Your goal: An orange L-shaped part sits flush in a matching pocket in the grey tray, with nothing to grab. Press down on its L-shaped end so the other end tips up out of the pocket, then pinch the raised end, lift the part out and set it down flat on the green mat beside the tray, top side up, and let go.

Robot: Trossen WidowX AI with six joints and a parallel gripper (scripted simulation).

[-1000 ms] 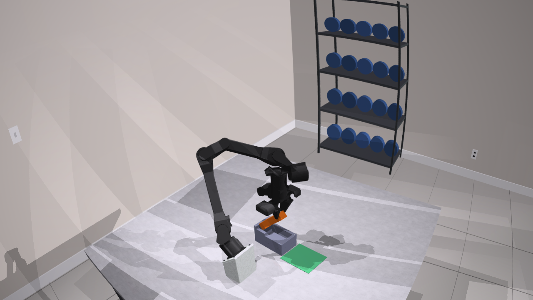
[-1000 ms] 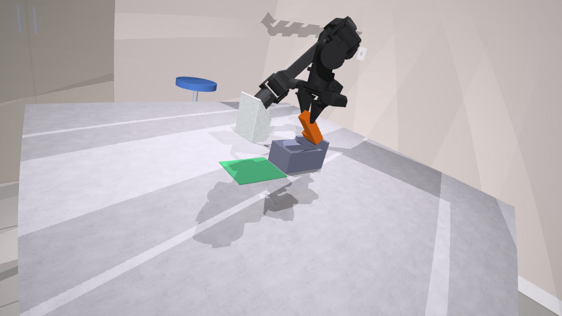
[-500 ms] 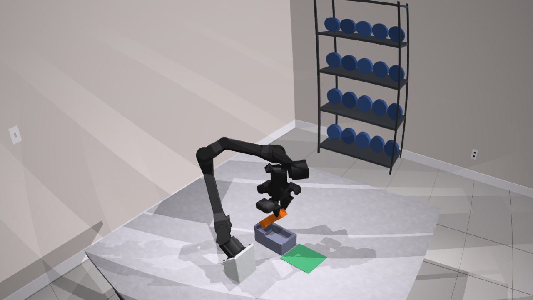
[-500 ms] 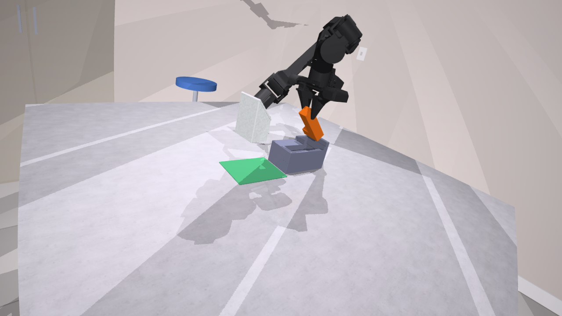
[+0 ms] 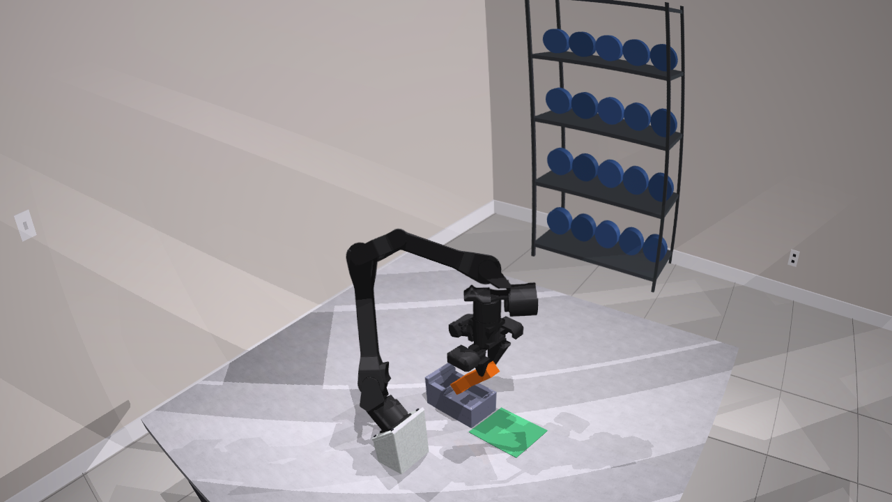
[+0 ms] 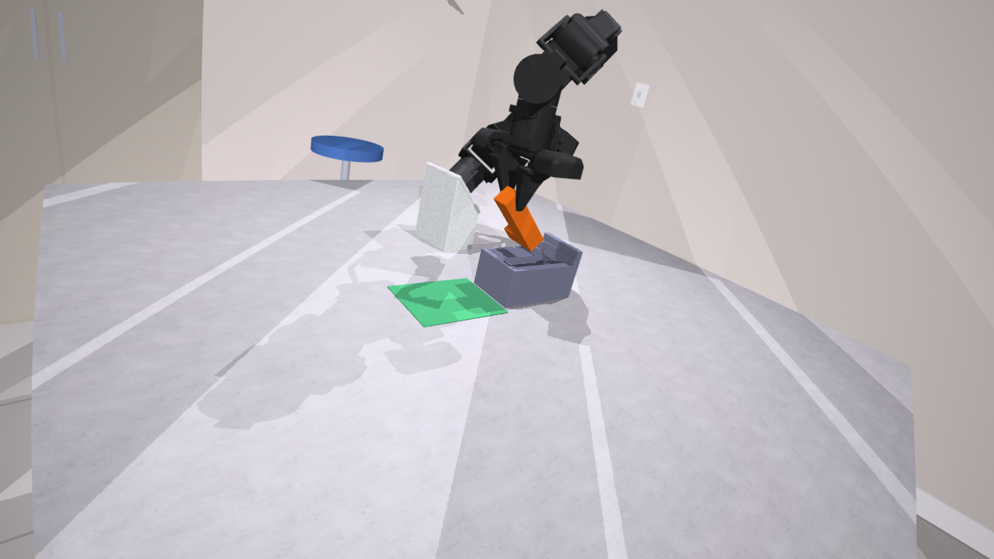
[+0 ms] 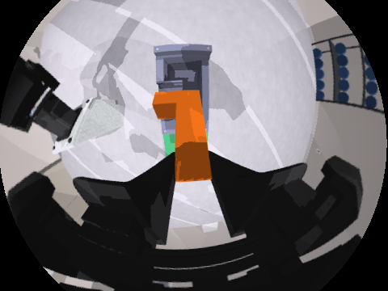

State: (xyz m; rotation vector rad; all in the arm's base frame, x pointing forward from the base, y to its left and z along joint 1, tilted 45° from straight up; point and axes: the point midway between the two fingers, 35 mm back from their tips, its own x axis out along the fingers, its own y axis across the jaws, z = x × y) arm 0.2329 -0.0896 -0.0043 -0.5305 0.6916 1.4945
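My gripper tip is now 10 mm past the green mat, 80 mm to the left of it and 170 mm above it. Also, from my gripper tip: orange L-shaped part 10 mm behind, 30 mm to the left, 30 mm below.
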